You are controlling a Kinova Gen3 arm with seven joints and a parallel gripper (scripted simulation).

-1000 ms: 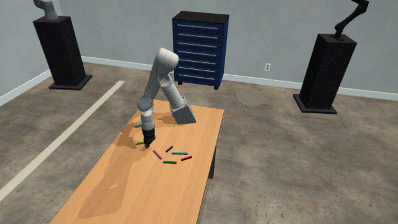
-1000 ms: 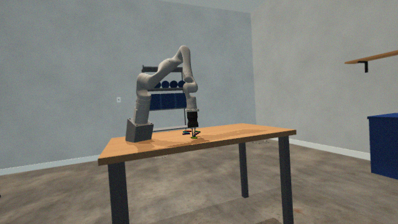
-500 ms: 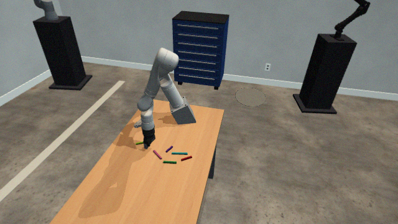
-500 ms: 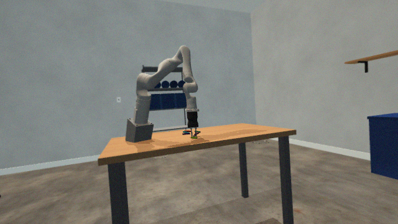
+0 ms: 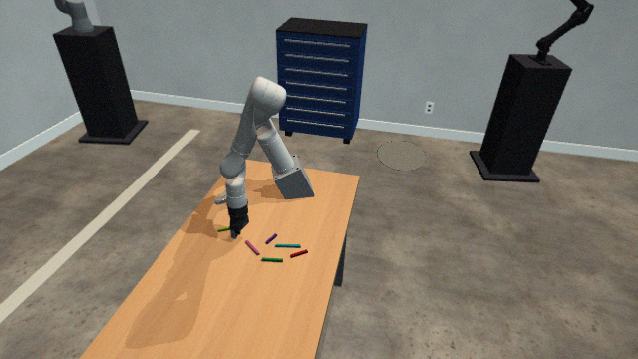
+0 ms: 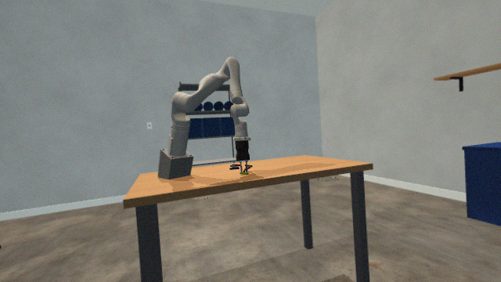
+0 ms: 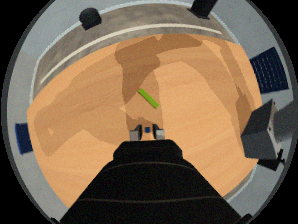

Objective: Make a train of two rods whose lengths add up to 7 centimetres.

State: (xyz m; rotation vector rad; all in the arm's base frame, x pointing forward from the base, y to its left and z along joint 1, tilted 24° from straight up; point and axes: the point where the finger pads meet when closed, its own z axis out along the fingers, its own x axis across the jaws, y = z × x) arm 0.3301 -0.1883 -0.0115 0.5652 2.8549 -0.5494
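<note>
Now: the blue rod 10 mm below my hand. Round my hand: purple rod 150 mm to the left, 10 mm below, 10 mm ahead; pink rod 80 mm to the left, 70 mm ahead, 10 mm below; lime rod 60 mm to the right, 30 mm behind, 10 mm below.
</note>
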